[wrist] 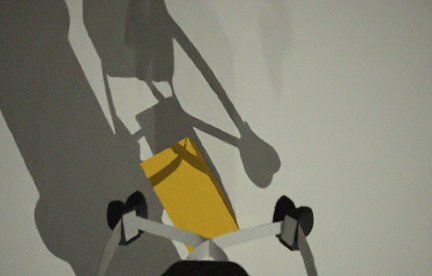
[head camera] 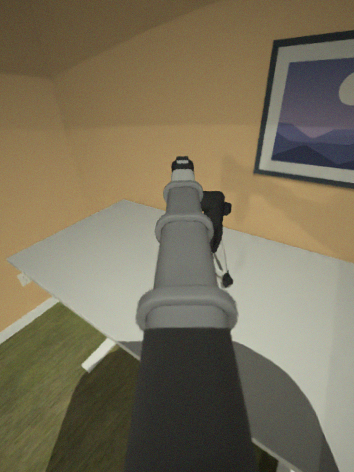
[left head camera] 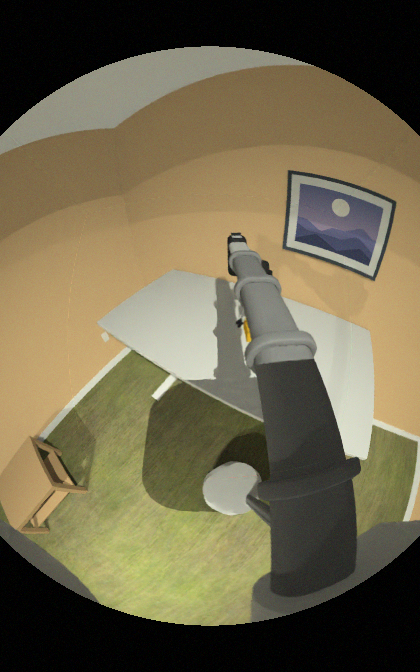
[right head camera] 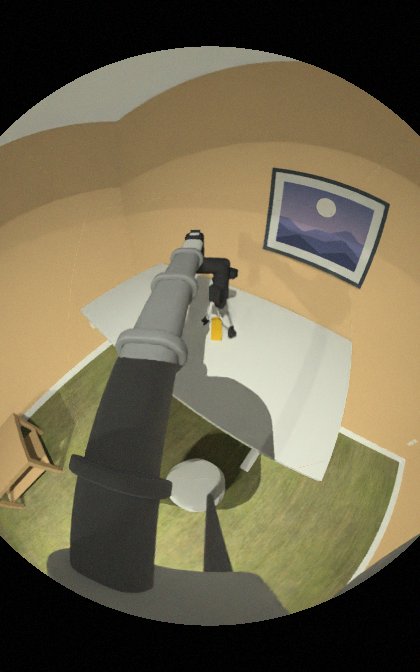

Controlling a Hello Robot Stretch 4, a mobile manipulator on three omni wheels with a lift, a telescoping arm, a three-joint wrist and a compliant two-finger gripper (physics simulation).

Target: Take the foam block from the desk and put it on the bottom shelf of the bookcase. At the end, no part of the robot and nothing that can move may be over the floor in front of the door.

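Places are measured from the robot's base along level axes (x back, y up, z left), in metres.
Pixels of known places: gripper, between the fingertips: (wrist: 210,210).
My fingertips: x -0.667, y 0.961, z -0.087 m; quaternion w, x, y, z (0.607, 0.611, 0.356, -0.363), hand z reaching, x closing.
Observation:
Behind a point stands the place of what it marks.
The yellow foam block (left head camera: 247,331) (right head camera: 216,329) (wrist: 192,195) @(x -0.689, y 0.982, z -0.082 m) is on the white desk (head camera: 90,260) @(x -0.831, y 0.922, z 0.417 m) (left head camera: 160,320) (right head camera: 300,360) (wrist: 350,100) @(x -0.694, y 0.922, z -0.267 m). In the wrist view it sits tilted from upper left to lower right, with its near end partly hidden by the gripper's linkage. My gripper (right head camera: 218,326) (wrist: 210,210) @(x -0.667, y 0.961, z -0.087 m) is open, above the desk, with one fingertip on each side of the block and space between them and it. The arm hides the block in the head camera view. I cannot identify the bookcase for certain, and the door does not show.
A wooden piece of furniture with an open frame (left head camera: 22,487) (right head camera: 10,450) stands at the left. A round white stool (left head camera: 231,487) (right head camera: 195,485) stands before the desk. A framed picture (head camera: 315,110) @(x -0.943, y 1.467, z -0.456 m) (left head camera: 340,225) (right head camera: 325,225) hangs on the wall behind the desk.

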